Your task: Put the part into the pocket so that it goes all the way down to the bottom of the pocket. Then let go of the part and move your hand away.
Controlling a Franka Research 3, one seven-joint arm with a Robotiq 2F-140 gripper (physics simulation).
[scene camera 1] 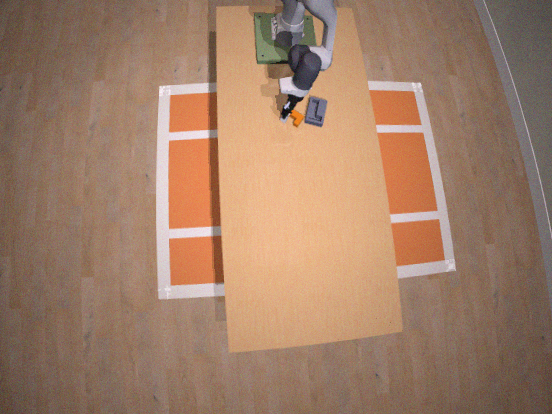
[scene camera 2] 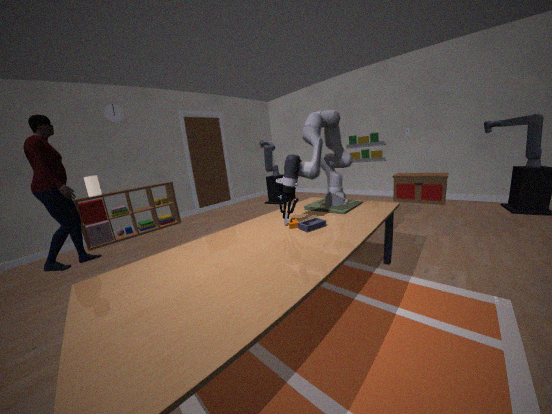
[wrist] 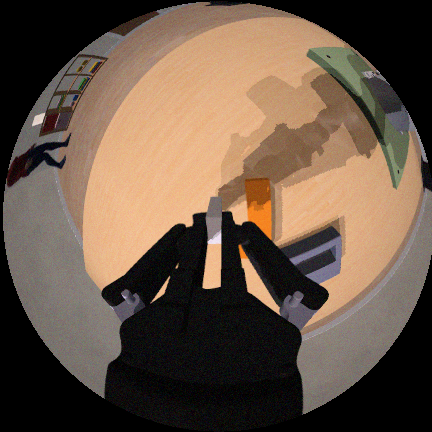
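Note:
An orange L-shaped part (scene camera 1: 297, 118) (scene camera 2: 293, 224) (wrist: 259, 220) lies on the table, outside the pocket. A grey-blue block with an L-shaped pocket (scene camera 1: 321, 121) (scene camera 2: 312, 225) (wrist: 330, 272) lies beside it, on the right in scene camera 1. My gripper (scene camera 1: 283, 119) (scene camera 2: 286, 223) (wrist: 216, 206) is shut and empty. Its fingertips are low, close beside the part, on the side away from the block. In the wrist view, my fingers hide the lower end of the part and some of the block.
The wooden table (scene camera 1: 305, 225) (scene camera 2: 200, 280) carries a green base plate (scene camera 1: 267, 50) (scene camera 2: 350, 206) (wrist: 340, 65) under the arm. A person (scene camera 2: 47, 170) stands on the floor by a shelf unit, off the table's side.

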